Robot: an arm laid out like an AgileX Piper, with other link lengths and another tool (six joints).
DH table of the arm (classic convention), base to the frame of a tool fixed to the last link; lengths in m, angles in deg. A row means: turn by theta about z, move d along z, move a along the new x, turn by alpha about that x. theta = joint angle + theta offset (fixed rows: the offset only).
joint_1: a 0, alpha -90, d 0.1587, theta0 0
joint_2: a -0.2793, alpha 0, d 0, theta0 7.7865
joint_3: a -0.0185, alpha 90, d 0, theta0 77.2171
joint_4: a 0, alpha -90, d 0.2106, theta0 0
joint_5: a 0, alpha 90, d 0, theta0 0
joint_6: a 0.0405, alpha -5.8, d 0.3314, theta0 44
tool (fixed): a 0, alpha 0, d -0.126, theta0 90
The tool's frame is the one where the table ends.
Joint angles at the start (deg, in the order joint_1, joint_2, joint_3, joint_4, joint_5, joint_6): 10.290 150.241 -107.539 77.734 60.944 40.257
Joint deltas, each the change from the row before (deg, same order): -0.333 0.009 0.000 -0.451 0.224 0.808; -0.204 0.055 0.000 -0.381 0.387 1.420; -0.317 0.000 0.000 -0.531 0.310 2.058; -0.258 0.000 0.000 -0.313 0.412 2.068; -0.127 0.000 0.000 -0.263 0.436 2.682
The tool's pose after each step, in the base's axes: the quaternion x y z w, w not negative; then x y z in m. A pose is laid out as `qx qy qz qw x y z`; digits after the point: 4 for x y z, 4 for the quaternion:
-0.8197 0.2647 0.0419 0.5062 0.4616 0.2763 0.0943
-0.8182 0.2730 0.0506 0.5035 0.4616 0.2747 0.0934
-0.8157 0.2860 0.0607 0.4991 0.4626 0.2719 0.0923
-0.8121 0.2992 0.0719 0.4959 0.4634 0.2697 0.0919
-0.8068 0.3157 0.0866 0.4918 0.4640 0.2686 0.0914

